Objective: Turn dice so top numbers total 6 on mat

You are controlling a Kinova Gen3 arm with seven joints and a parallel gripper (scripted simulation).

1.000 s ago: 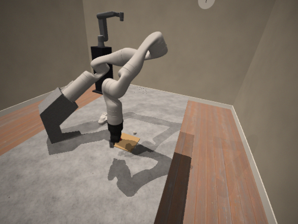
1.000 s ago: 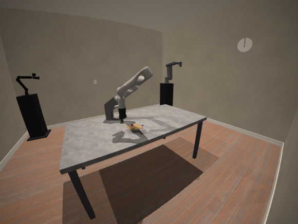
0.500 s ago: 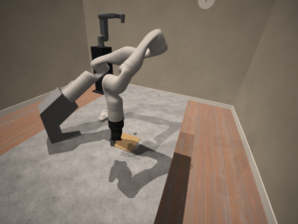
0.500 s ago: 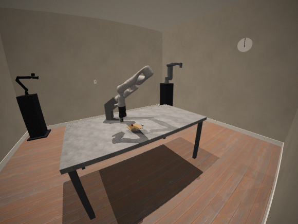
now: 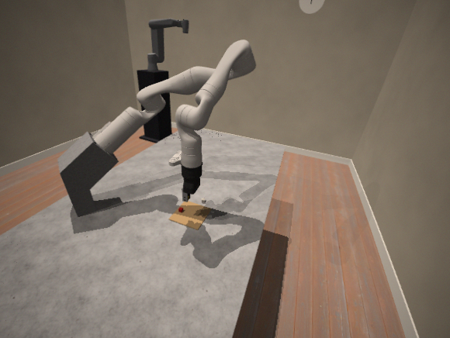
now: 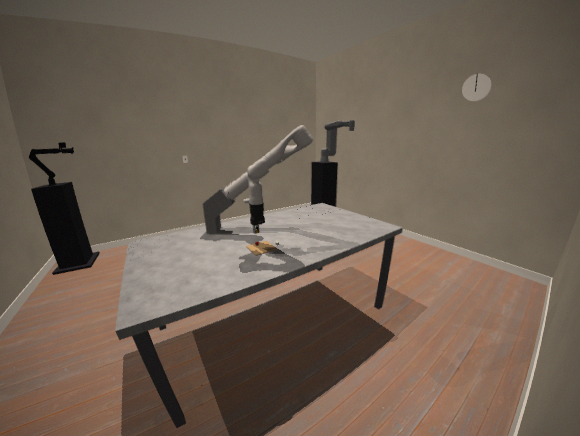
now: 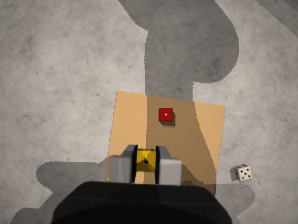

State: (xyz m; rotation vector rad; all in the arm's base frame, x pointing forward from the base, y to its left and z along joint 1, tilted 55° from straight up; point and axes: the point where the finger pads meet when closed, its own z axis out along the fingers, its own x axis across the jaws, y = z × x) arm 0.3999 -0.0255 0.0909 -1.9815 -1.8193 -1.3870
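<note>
The tan mat lies 12 cm below my hand and 2 cm to the left of it. From my hand the other things lie so: white die: 13 cm to the left, 11 cm below, 1 cm ahead; then red die: 11 cm below, 4 cm behind, 1 cm to the left; then yellow die: 1 cm below.
</note>
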